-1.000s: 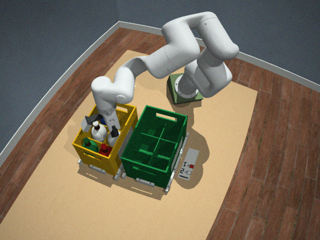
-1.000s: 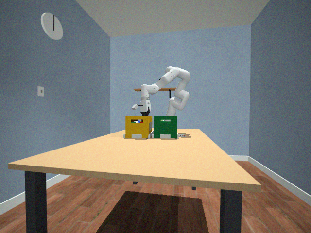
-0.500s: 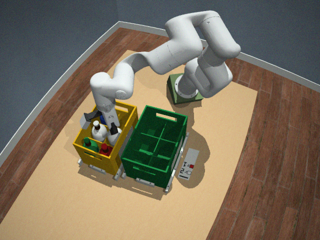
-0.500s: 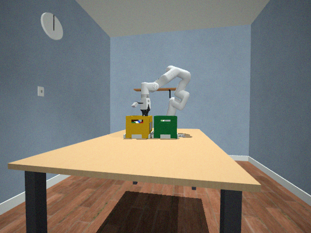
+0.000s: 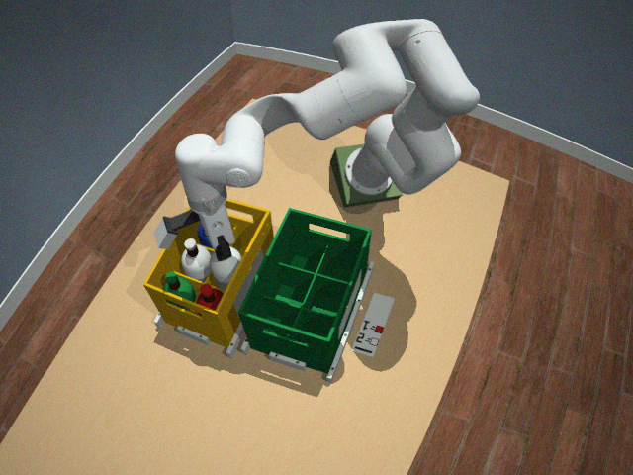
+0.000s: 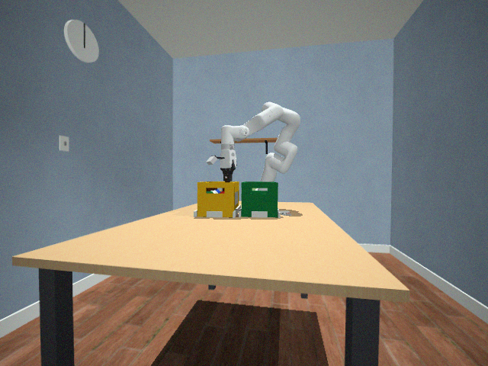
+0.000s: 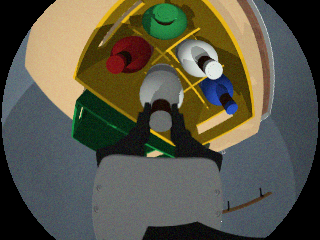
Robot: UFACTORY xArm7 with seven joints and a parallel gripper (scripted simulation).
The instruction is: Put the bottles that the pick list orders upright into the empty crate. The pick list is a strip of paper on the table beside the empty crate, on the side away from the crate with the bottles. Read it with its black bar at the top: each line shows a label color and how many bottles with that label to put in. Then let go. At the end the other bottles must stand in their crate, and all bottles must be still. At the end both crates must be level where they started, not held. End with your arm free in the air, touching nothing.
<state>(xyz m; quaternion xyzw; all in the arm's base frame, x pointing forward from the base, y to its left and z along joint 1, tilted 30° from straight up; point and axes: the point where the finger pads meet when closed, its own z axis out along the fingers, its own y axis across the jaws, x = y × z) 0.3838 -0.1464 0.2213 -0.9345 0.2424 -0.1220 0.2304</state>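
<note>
Right now the yellow crate is 10 mm ahead of my hand, 40 mm to the right of it and 120 mm below it. The rest, counted from my hand: green-labelled bottle 110 mm ahead, 50 mm to the right, 110 mm below; red-labelled bottle 80 mm ahead, 30 mm to the left, 110 mm below; blue bottle 50 mm behind, 120 mm to the right, 110 mm below.
</note>
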